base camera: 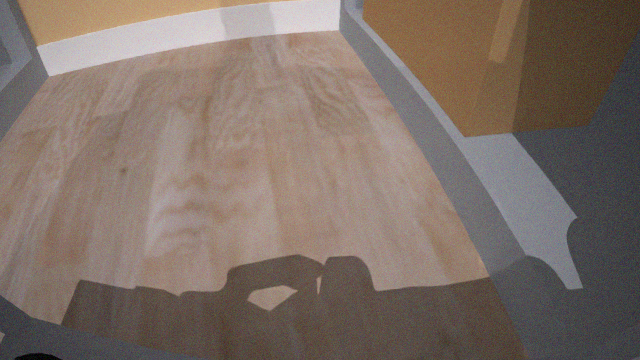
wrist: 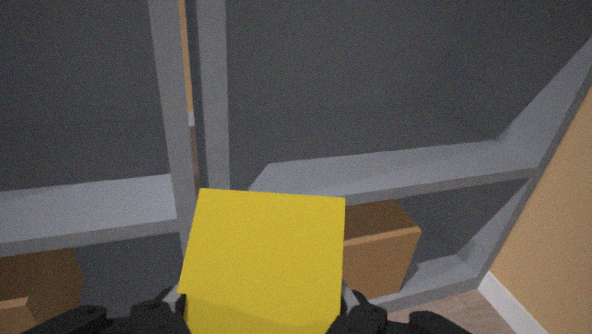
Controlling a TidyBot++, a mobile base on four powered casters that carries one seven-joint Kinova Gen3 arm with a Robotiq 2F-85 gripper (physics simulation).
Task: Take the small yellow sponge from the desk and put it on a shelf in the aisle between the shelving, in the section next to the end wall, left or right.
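Places are measured from the arm's base along level axes (x ahead, y left, z up), in centimetres.
Pixels of known places: gripper, fingertip midpoint: point(wrist: 264, 299).
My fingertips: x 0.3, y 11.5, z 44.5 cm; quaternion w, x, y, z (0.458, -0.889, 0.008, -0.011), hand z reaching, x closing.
Observation:
Ahead of a thing's pixels: the offset from my fingertips to its top centre. "pt": to the spot under its first point. Level surfaces: height alone.
The yellow sponge @(dy -1.5, dx +0.0, dz +5.4 cm) point(wrist: 265, 250) is between the fingers of my gripper point(wrist: 264, 299), which is shut on it, at the bottom middle of the wrist view. Beyond it is the shelf section next to the end wall, with a grey shelf board @(dz -30.9 cm) point(wrist: 380, 170) that shows behind and to the right of the sponge. No item shows on the visible part of that board. The sponge covers the board's near left part. Whether the sponge touches the shelving I cannot tell. The gripper does not show in the base camera view; a shadow of the arm lies on the floor.
A brown box @(dy +66.0, dx +18.8, dz -49.6 cm) point(wrist: 377, 265) stands on the bottom shelf below that board. Another brown box @(pt dy +43.0, dx -49.6, dz -54.1 cm) point(wrist: 45, 280) is in the neighbouring section, left of the grey uprights point(wrist: 215, 100). The tan end wall point(wrist: 555, 210) point(base camera: 125, 20) has a white baseboard point(base camera: 190, 32). A shelving base rail point(base camera: 430, 130) runs along the aisle's right.

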